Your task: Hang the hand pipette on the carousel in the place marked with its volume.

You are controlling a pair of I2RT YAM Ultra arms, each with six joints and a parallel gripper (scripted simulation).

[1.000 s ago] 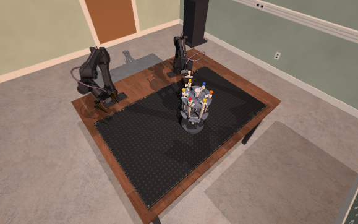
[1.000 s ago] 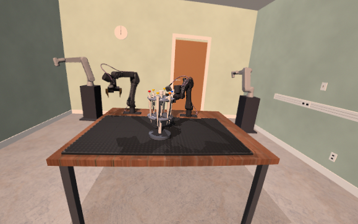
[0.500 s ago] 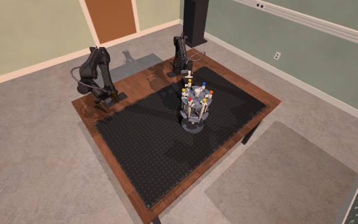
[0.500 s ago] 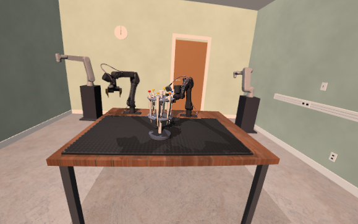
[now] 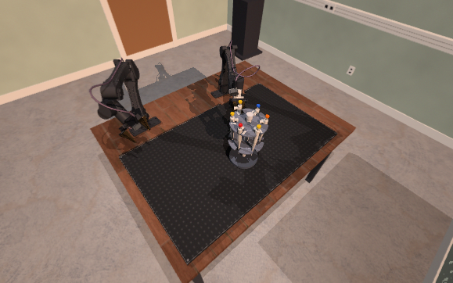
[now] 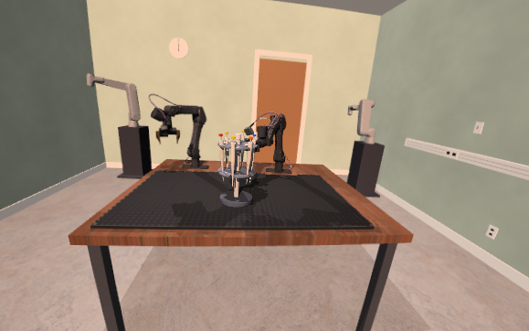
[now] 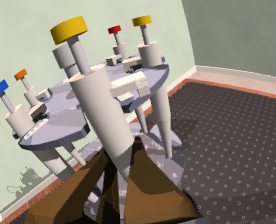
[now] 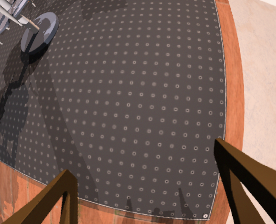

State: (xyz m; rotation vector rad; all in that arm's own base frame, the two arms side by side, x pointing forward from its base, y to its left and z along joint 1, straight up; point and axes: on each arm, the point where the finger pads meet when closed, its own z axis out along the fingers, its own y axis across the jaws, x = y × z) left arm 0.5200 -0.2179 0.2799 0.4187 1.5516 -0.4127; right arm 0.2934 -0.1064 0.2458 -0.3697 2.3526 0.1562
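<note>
The pipette is 10 mm behind my left hand, 10 mm to the right of it and 20 mm below it.
</note>
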